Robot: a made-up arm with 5 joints.
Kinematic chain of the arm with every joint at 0, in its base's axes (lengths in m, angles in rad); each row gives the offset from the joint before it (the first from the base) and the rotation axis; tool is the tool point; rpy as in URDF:
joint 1: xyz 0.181 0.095 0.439 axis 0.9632 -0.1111 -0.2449
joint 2: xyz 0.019 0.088 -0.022 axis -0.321 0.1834 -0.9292
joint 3: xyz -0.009 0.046 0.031 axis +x
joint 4: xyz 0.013 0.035 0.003 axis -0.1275 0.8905 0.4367
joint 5: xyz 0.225 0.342 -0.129 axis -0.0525 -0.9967 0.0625
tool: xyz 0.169 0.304 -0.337 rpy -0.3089 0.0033 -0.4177
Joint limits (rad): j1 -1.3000..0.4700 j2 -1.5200..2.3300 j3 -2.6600..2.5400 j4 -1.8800..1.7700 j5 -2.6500..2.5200
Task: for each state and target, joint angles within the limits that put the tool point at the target. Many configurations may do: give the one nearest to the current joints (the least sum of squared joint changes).
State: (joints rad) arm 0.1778 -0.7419 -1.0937 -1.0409 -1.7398
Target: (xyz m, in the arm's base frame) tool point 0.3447 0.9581 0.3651
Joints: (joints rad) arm 0.2450 -0.7613 -0.9347 -1.1725 -1.5178
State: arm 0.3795 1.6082 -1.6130 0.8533 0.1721
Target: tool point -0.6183 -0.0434 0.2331
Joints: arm 0.0884 1.4321 -1.7776 0.5873 0.3449
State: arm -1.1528 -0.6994 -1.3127 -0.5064 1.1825
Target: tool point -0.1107 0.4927 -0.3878
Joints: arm -0.9002 -0.9852 -1.4063 -0.5107 1.9390
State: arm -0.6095 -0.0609 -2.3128 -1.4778 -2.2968
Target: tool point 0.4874 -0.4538 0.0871
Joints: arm -1.1004 0.0680 -2.1604 -1.5137 -2.2787
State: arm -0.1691 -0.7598 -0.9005 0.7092 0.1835
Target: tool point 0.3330 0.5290 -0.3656
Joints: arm 0.2105 -0.8155 -1.0104 0.5656 0.1058
